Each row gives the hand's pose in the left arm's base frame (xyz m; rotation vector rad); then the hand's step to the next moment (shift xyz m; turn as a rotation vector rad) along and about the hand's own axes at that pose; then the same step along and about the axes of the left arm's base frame.
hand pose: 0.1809 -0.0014 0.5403 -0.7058 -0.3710 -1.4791
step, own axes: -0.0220 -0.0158 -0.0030 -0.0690 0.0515 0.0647
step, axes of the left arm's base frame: -0.0179 0.0160 -0.0129 0.0567 0.0914 -0.0053
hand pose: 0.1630 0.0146 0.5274 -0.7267 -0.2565 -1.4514
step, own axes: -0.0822 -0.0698 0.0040 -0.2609 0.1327 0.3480
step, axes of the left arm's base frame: -0.0769 0.0719 -0.0237 0.1825 0.4093 0.0771
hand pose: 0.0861 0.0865 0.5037 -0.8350 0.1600 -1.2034
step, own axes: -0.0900 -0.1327 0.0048 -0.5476 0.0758 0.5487
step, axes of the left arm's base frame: -0.1328 0.0662 0.0609 0.1340 0.7493 0.1653
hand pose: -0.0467 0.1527 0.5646 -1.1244 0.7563 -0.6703
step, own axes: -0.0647 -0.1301 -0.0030 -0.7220 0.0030 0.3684
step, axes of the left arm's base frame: -0.0520 0.0114 0.1352 -0.1198 0.7699 0.2235
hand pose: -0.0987 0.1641 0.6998 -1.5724 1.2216 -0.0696
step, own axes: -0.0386 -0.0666 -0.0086 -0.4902 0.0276 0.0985
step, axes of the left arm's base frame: 0.0201 0.0136 0.0736 -0.1887 0.4212 0.1944
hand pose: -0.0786 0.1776 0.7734 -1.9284 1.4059 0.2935
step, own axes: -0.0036 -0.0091 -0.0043 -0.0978 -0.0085 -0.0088
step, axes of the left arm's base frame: 0.0059 0.0011 0.0089 -0.0314 0.0672 0.0649
